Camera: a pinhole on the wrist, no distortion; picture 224 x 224 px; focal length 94.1 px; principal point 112.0 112.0 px. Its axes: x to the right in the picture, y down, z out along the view. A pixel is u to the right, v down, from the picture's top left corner.
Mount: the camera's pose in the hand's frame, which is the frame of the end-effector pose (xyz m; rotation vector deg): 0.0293 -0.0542 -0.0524 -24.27 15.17 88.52
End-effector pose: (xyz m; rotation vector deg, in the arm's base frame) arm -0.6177 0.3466 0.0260 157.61 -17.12 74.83
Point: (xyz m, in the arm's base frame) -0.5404 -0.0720 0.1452
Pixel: outside the picture
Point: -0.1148 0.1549 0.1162
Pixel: 101 10
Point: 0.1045 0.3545 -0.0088
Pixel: 43 24
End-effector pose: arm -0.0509 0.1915 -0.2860 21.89 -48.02 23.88
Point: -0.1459 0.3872 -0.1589
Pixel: 215 80
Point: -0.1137 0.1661 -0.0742
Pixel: 109 67
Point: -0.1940 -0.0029 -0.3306
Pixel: 44 197
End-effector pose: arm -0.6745 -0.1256 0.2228 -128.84 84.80 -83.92
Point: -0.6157 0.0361 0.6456
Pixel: behind the camera
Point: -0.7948 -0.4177 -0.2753
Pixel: 169 129
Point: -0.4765 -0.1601 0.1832
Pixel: 47 108
